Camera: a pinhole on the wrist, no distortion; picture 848 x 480 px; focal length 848.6 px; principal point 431.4 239.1 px. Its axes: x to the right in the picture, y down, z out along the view. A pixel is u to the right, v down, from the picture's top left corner.
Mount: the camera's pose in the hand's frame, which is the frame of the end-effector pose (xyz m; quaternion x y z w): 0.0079 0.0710 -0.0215 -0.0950 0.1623 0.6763 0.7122
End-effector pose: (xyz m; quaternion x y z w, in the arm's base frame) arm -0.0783 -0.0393 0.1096 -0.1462 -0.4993 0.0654 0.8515
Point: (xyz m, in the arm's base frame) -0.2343 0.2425 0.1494
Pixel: 693.4 271.0
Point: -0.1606 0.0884 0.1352
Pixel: 372.1 288.5
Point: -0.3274 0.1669 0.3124
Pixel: 246.0 111.3
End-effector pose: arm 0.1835 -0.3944 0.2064 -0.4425 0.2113 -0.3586 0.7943
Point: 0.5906 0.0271 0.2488
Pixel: 411.1 418.8
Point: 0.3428 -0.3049 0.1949
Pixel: 279.0 178.6
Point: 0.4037 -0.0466 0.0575
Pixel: outside the picture
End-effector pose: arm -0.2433 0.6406 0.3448 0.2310 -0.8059 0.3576 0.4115
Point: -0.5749 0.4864 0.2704
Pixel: 332.0 17.7
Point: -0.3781 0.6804 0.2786
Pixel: 713.7 263.3
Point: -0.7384 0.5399 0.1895
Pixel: 598.6 75.3
